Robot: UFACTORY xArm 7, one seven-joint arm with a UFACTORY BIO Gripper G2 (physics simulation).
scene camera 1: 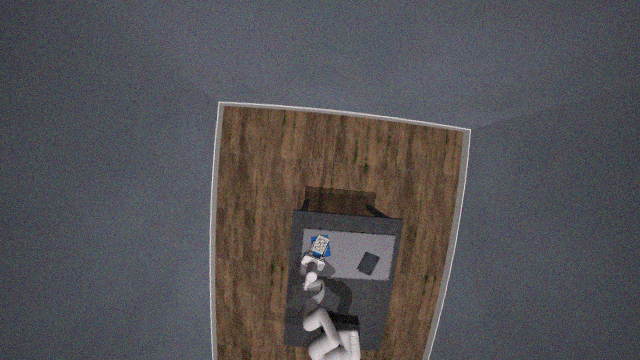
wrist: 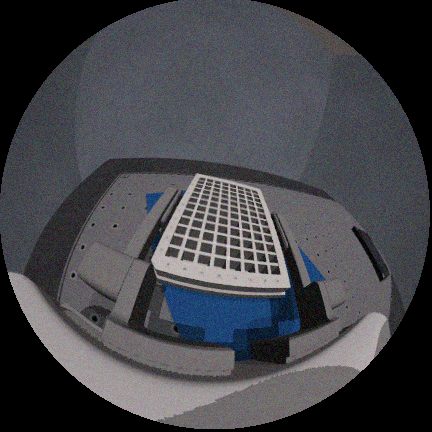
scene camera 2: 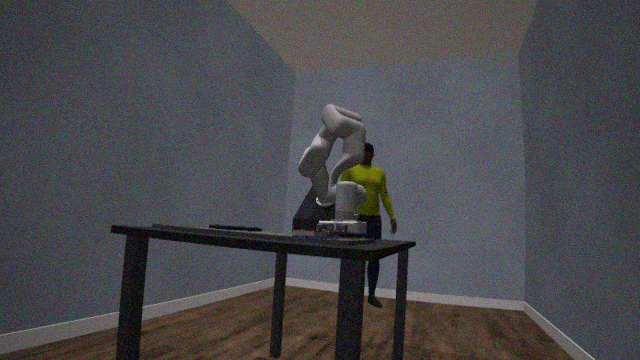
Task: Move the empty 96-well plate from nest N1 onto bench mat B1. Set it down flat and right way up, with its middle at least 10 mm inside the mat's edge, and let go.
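Seen in the pictures: hand, tool point: [scene camera 1: 319, 245] [wrist: 227, 223]; arm's base, link origin: [scene camera 2: 327, 199].
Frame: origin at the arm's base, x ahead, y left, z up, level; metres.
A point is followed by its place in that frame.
Observation:
The white 96-well plate [scene camera 1: 320, 244] @(x 0.644, y 0.369, z -0.167 m) [wrist: 225, 230] @(x 0.622, y 0.371, z -0.172 m) is right way up and looks about level, between the fingers of my gripper [scene camera 1: 319, 247] @(x 0.631, y 0.369, z -0.172 m) [scene camera 2: 332, 230] [wrist: 226, 206] @(x 0.631, y 0.369, z -0.172 m). My gripper is shut on its two long sides. The blue bench mat B1 [scene camera 1: 327, 251] @(x 0.602, y 0.299, z -0.183 m) [wrist: 215, 310] @(x 0.568, y 0.376, z -0.182 m) lies under the plate, turned relative to it, with corners showing on both sides. The plate is very low over the mat; whether they touch is unclear. Nest N1 [scene camera 1: 368, 263] @(x 0.607, y -0.029, z -0.173 m) [scene camera 2: 235, 228] @(x 0.652, y 0.023, z -0.178 m) [wrist: 371, 254] @(x 0.592, y 0.029, z -0.174 m) is a dark, empty rectangle to the right in scene camera 1. The plate hides much of the mat.
A light grey perforated board [scene camera 1: 345, 240] @(x 0.724, y 0.198, z -0.184 m) [wrist: 320, 215] @(x 0.706, y 0.165, z -0.185 m) bears the mat and the nest. It lies on the dark table [scene camera 1: 350, 221] @(x 0.871, y 0.208, z -0.197 m) [scene camera 2: 225, 240] @(x 0.907, y 0.262, z -0.205 m). A person in a yellow top [scene camera 2: 370, 187] stands behind the arm in scene camera 2.

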